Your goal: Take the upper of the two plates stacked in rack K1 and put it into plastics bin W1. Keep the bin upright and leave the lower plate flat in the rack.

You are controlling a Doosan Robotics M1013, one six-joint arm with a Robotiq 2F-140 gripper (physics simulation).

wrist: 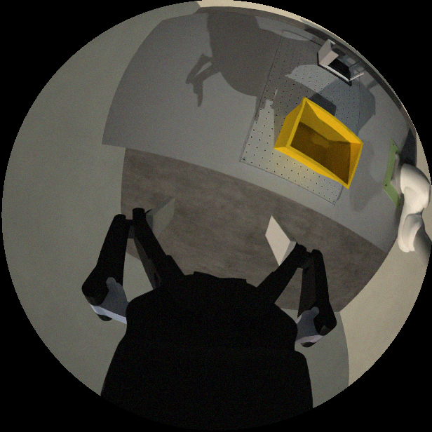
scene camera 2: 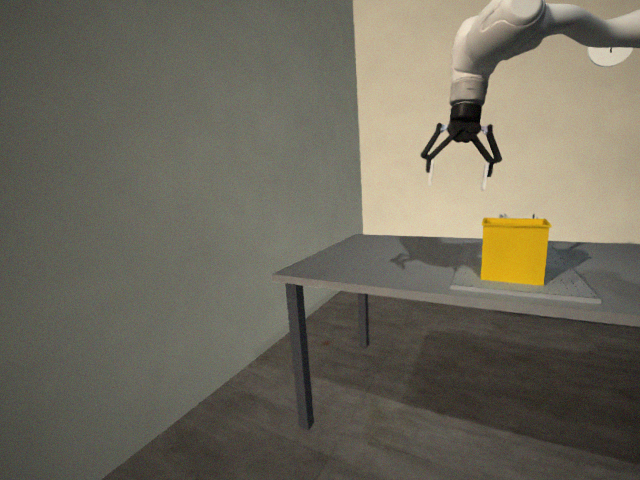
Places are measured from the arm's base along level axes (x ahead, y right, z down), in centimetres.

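Pixels of known places: gripper, fingertip midpoint: (scene camera 2: pixel 455 187).
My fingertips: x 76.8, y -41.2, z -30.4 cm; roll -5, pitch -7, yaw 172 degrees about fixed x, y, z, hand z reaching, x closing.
Observation:
Behind a point stands the place of what it marks.
The yellow bin (scene camera 2: pixel 513 253) @[y -28.4, x 61.2, z -10.0 cm] (wrist: pixel 292 131), which I take for bin W1, stands upright on a perforated board; its inside looks empty in the wrist view. A small white and dark rack (wrist: pixel 327 54), probably K1, stands behind the bin at the top right of the wrist view. The plates in it are too small to make out. In scene camera 2 the bin hides most of the rack. My gripper (scene camera 2: pixel 456 181) @[y -41.2, x 76.9, z -30.4 cm] (wrist: pixel 221 216) is wide open and empty. It hangs high in the air, to the left of the bin in scene camera 2.
The perforated board (scene camera 2: pixel 568 290) @[y -31.1, x 47.1, z -0.9 cm] (wrist: pixel 255 145) lies on the grey table (scene camera 2: pixel 336 266) @[y -25.0, x 123.0, z 0.4 cm] (wrist: pixel 150 115). A green bracket-like piece (wrist: pixel 391 175) and a white part of the arm (wrist: pixel 414 187) show at the right of the wrist view. A grey wall (scene camera 2: pixel 180 206) rises at the left.

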